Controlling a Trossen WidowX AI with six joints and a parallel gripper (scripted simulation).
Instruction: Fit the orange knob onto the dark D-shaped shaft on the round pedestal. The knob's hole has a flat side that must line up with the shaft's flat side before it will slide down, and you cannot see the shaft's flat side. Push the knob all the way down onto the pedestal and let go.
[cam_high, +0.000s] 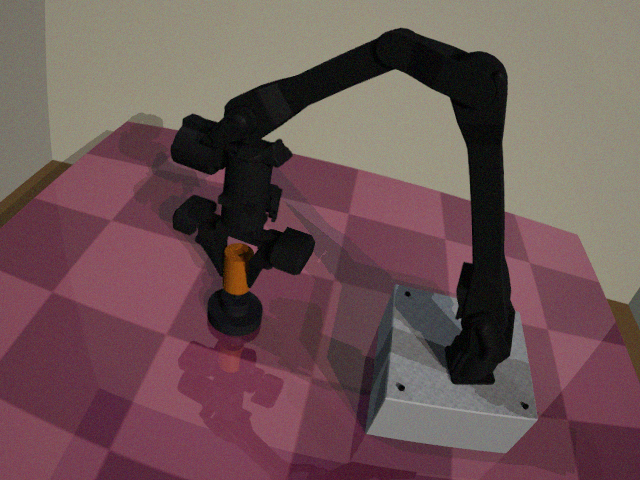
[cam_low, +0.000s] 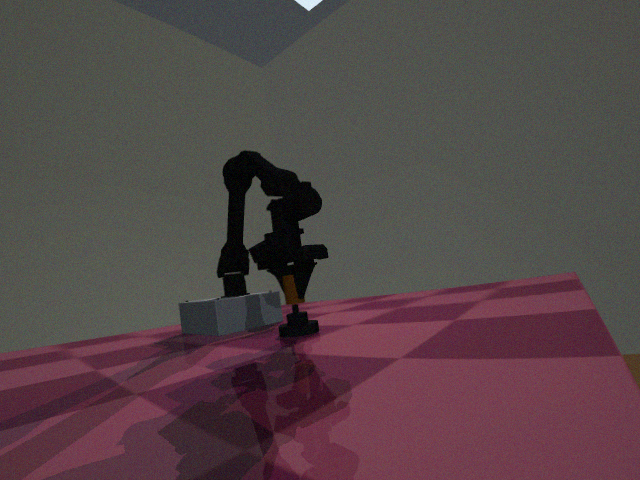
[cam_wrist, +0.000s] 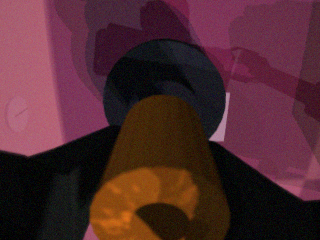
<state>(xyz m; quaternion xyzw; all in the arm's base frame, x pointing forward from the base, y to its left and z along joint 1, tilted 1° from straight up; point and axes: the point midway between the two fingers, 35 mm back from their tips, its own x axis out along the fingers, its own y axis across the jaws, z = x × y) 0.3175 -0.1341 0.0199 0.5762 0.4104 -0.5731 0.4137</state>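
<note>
The orange knob lies 2 cm above my gripper tip. The rest, counted from my gripper tip: round pedestal (4 cm below).
</note>
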